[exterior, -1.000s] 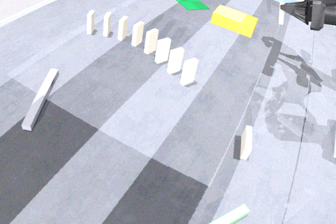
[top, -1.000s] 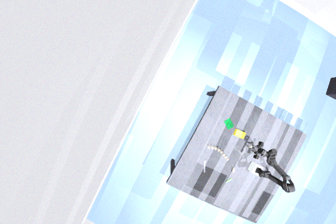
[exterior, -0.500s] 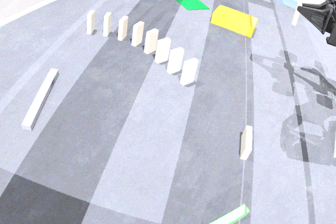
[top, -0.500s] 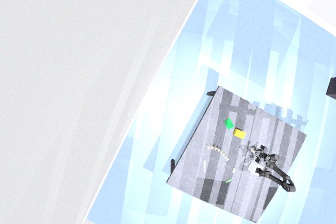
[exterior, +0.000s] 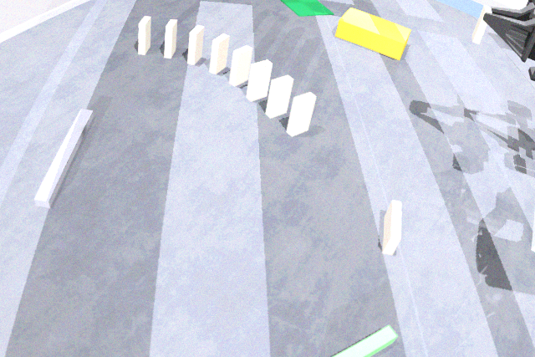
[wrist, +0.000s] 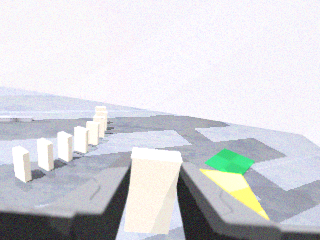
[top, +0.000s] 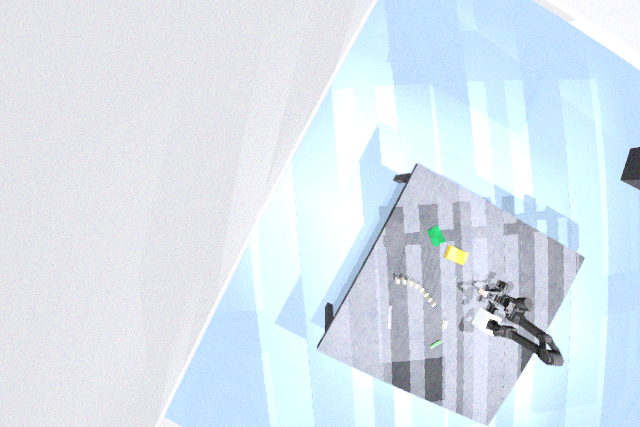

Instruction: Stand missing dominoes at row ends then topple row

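The yellow block is 150 mm ahead of my gripper tip, 130 mm to the right of it and 140 mm below it. Round my gripper tip: white flat bar (370 mm ahead, 370 mm to the left, 160 mm below); pale green piece (20 mm ahead, 440 mm to the left, 150 mm below); green patch (300 mm ahead, 190 mm to the right, 160 mm below).
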